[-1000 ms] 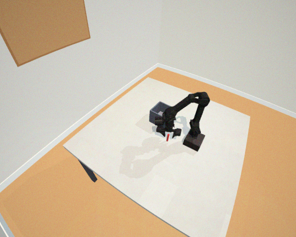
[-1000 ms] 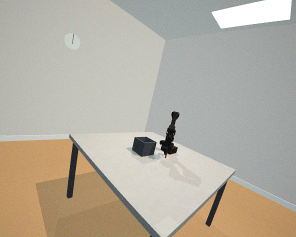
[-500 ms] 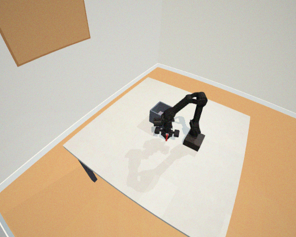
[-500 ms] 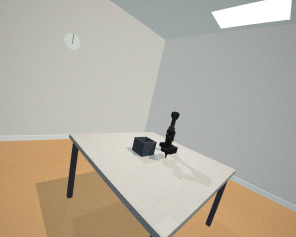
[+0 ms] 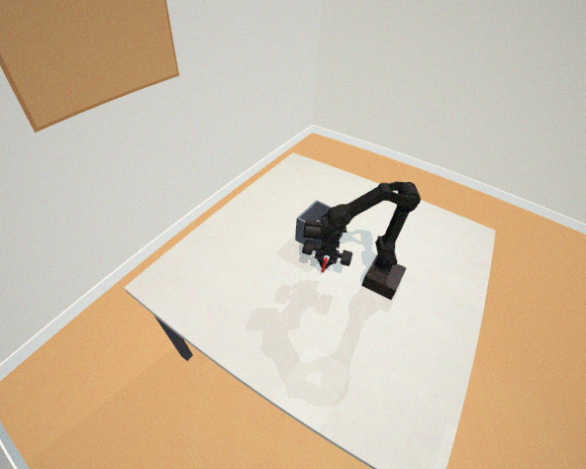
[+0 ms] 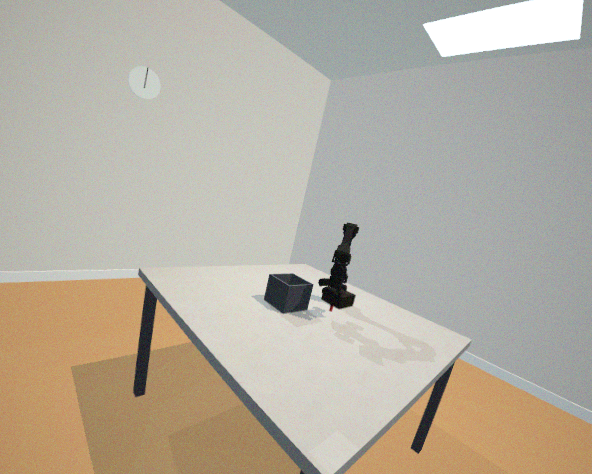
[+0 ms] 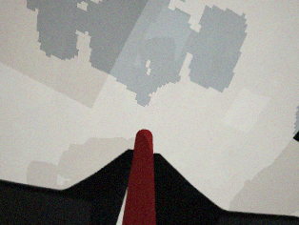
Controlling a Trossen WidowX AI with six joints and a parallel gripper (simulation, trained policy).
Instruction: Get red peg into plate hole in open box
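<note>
Now: gripper tip 10 cm short of the pale plate, 20 cm to the left of it and 2 cm above it. Round my gripper tip: red peg (1 cm above).
</note>
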